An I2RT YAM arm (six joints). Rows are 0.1 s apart.
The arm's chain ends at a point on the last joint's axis. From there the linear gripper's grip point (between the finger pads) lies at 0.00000 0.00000 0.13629 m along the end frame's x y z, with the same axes.
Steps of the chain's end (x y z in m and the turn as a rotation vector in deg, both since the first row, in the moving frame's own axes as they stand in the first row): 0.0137 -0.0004 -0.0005 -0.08 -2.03 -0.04; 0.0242 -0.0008 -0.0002 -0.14 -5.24 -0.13; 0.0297 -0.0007 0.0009 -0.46 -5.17 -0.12; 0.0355 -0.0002 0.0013 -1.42 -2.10 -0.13
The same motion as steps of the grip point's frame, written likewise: 0.0089 -0.0002 -0.0006 -0.08 -2.03 -0.04; 0.0118 -0.0005 -0.0008 -0.14 -5.24 -0.13; 0.0174 0.0004 0.0003 -0.46 -5.17 -0.12; 0.0305 0.0032 0.0012 -1.42 -2.10 -0.13
